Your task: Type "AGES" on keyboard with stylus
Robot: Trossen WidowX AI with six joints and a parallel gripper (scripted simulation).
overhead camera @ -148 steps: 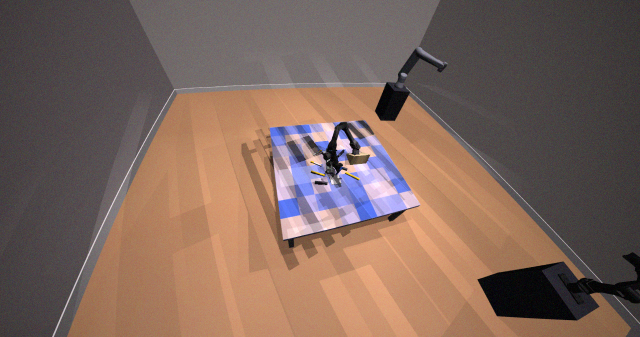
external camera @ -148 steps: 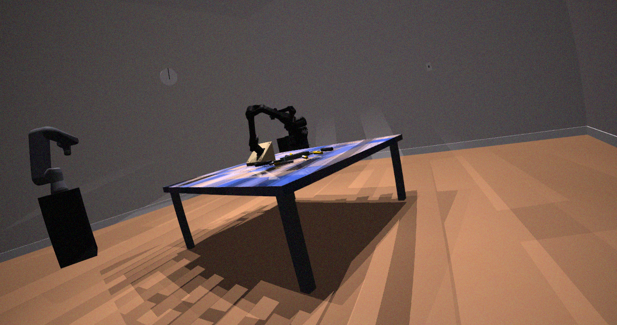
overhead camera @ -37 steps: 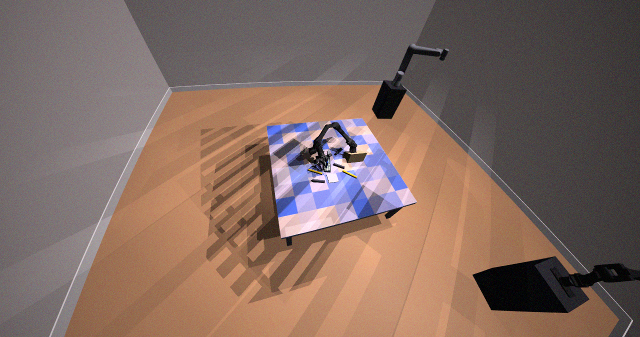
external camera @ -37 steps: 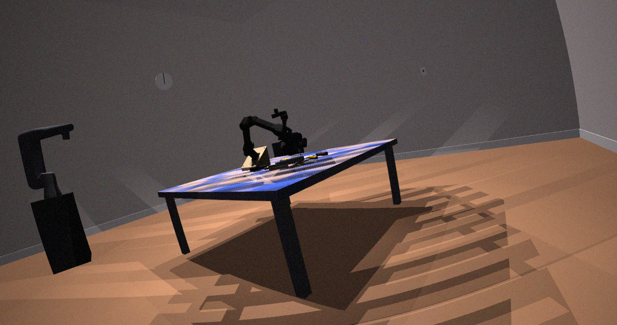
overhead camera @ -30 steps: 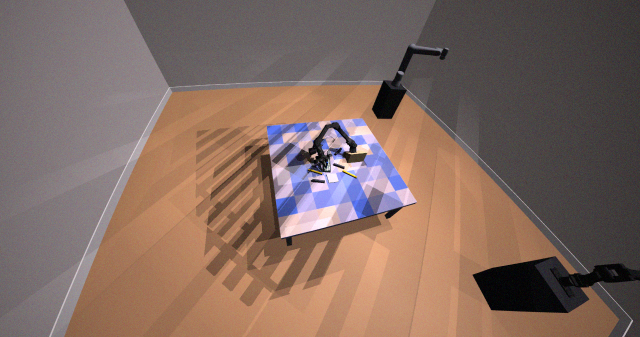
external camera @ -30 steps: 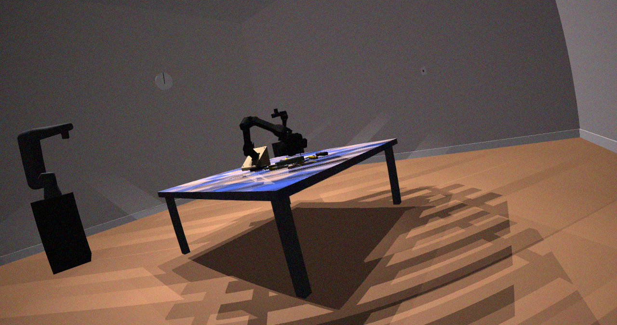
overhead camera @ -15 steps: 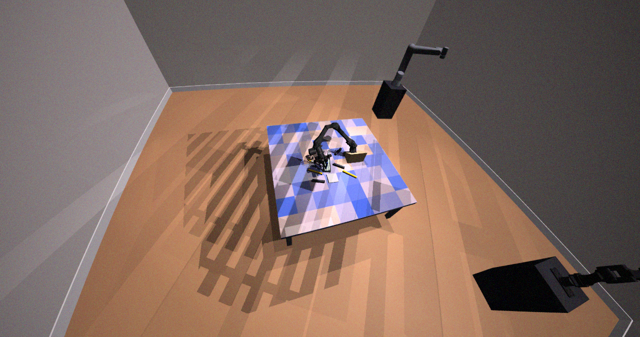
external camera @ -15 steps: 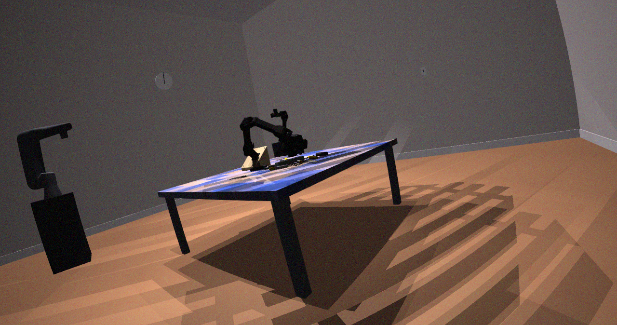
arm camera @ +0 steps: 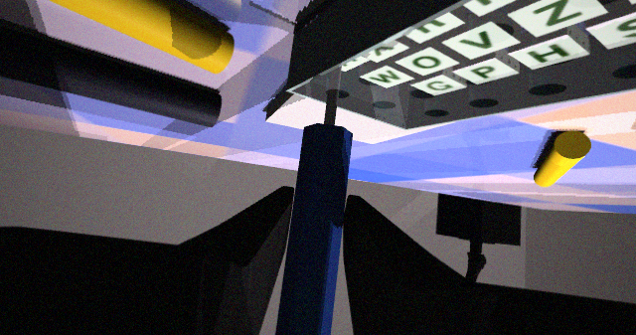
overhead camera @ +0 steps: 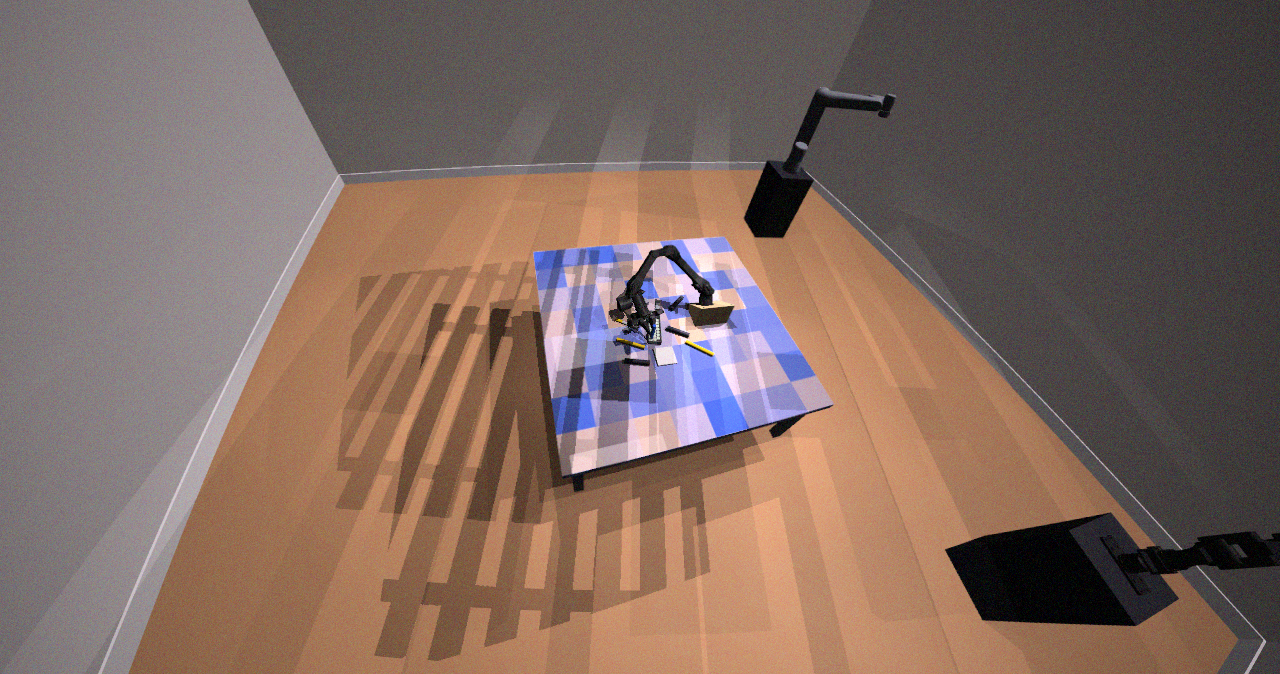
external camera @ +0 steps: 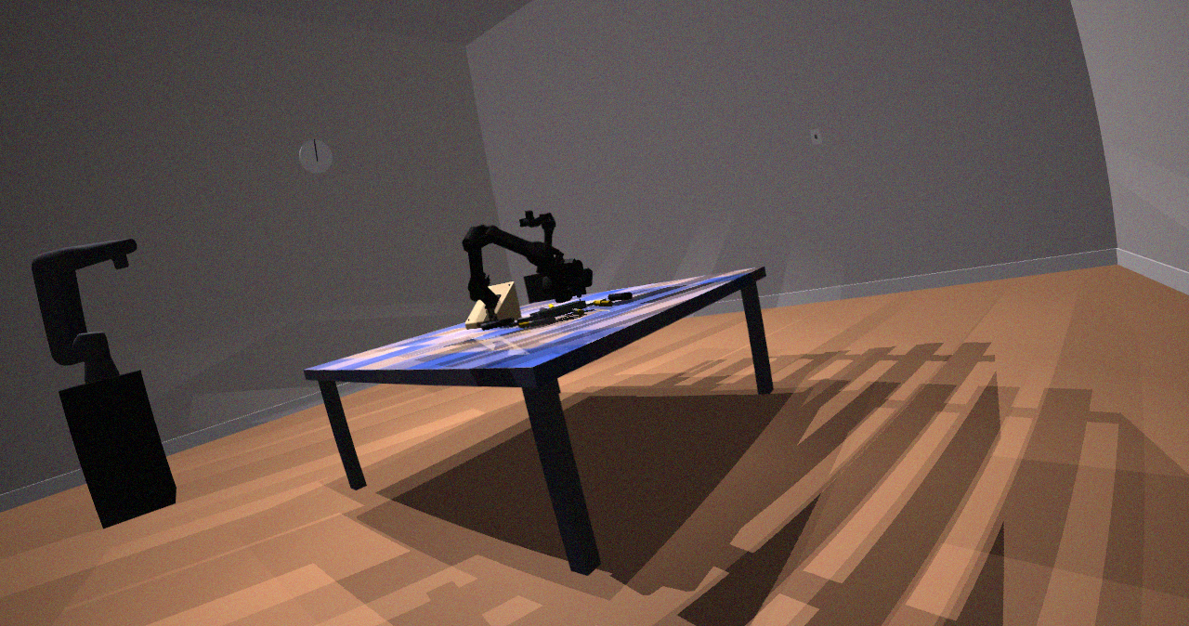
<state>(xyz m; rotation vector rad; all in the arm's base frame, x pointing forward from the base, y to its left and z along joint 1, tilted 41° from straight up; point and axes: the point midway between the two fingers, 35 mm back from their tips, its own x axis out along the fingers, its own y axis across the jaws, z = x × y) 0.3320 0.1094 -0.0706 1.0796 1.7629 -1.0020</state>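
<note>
My gripper tip is now 6 cm past the white pad, 9 cm to the right of it and 6 cm above it. Round my gripper tip: blue stylus 1 cm below.
</note>
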